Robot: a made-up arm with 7 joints. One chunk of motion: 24 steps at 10 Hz.
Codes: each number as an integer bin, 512 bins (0 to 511) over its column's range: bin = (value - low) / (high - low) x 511, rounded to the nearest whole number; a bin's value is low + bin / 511 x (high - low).
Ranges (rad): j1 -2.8..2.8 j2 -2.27..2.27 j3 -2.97..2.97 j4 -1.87..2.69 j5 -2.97..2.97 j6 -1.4..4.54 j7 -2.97..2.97
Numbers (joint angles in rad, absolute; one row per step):
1: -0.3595 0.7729 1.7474 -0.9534 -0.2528 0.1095 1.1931
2: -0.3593 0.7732 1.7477 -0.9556 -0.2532 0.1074 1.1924
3: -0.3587 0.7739 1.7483 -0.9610 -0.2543 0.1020 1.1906
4: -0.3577 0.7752 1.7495 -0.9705 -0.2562 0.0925 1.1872
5: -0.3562 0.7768 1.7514 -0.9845 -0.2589 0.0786 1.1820
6: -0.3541 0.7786 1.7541 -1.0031 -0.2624 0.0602 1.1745
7: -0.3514 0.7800 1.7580 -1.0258 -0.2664 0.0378 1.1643
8: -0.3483 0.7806 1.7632 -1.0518 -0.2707 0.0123 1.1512
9: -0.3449 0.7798 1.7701 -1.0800 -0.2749 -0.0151 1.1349
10: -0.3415 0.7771 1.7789 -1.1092 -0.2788 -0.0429 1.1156
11: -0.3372 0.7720 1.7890 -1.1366 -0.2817 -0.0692 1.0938
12: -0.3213 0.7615 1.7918 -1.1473 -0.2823 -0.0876 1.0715
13: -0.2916 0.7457 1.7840 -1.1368 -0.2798 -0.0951 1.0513
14: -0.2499 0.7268 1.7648 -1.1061 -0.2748 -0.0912 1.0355
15: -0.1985 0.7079 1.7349 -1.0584 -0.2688 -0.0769 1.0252
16: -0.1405 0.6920 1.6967 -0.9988 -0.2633 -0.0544 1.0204
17: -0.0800 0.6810 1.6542 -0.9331 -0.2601 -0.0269 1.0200
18: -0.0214 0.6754 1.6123 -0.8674 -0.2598 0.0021 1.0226
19: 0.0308 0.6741 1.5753 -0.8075 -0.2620 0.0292 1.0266
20: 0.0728 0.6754 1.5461 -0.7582 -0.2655 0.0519 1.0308
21: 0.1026 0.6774 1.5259 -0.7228 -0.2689 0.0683 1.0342
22: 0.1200 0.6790 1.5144 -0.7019 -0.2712 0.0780 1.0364
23: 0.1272 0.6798 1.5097 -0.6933 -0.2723 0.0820 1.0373
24: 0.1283 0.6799 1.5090 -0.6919 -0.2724 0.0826 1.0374
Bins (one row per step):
1: 223 342 406 103 234 130 358
2: 223 343 406 102 234 130 358
3: 223 343 406 102 234 129 358
4: 223 343 406 101 233 128 358
5: 223 343 406 99 233 127 357
6: 223 343 406 97 233 126 357
7: 223 343 407 95 233 124 356
8: 224 343 407 92 232 121 355
9: 224 343 408 89 232 119 353
10: 224 343 409 85 232 117 351
11: 225 342 409 82 231 114 350
12: 226 341 410 81 231 113 348
13: 229 339 409 82 231 112 346
14: 233 337 407 86 232 113 345
15: 237 335 405 91 232 114 344
16: 243 333 401 98 233 116 343
17: 248 332 398 105 233 118 343
18: 254 332 394 112 233 121 343
19: 258 331 391 119 233 123 344
20: 262 332 389 125 233 125 344
21: 265 332 387 129 232 126 344
22: 266 332 386 131 232 127 345
23: 267 332 385 132 232 127 345
24: 267 332 385 132 232 128 345

